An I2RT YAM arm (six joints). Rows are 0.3 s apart.
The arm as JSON. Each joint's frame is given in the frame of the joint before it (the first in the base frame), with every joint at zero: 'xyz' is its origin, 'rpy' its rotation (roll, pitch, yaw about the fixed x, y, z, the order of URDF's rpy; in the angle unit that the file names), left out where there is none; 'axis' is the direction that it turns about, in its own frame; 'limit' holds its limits. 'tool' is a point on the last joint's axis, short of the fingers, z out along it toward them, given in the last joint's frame.
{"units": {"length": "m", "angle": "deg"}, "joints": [
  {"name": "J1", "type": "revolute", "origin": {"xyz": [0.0, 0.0, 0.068]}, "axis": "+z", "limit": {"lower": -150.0, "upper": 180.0}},
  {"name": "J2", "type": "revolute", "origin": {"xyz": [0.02, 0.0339, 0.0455]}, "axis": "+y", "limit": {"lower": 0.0, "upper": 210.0}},
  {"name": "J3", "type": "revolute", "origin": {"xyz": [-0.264, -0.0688, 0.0]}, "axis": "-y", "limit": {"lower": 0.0, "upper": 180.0}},
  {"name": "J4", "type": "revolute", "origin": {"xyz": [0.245, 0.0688, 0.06]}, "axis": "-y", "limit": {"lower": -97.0, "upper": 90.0}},
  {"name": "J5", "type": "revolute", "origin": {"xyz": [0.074, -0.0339, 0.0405]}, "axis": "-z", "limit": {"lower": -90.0, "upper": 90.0}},
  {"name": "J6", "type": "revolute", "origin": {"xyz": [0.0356, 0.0, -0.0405]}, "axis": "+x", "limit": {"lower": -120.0, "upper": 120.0}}
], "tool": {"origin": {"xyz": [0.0, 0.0, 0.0], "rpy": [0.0, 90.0, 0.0]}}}
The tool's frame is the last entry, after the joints.
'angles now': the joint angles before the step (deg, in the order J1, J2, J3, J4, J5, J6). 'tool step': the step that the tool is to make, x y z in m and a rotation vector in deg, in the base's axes. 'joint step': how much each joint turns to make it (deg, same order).
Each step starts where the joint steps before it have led.
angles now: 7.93 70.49 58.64 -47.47 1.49 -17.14
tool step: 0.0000 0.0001 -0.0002 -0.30 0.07 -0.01
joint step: 0.07 0.04 0.01 -0.07 0.29 -0.08
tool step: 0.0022 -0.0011 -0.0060 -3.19 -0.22 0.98
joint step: 0.00 0.48 -1.04 1.42 2.25 -2.47
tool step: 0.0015 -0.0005 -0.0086 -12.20 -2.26 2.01
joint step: 1.31 -0.12 -2.58 3.99 10.25 -7.11
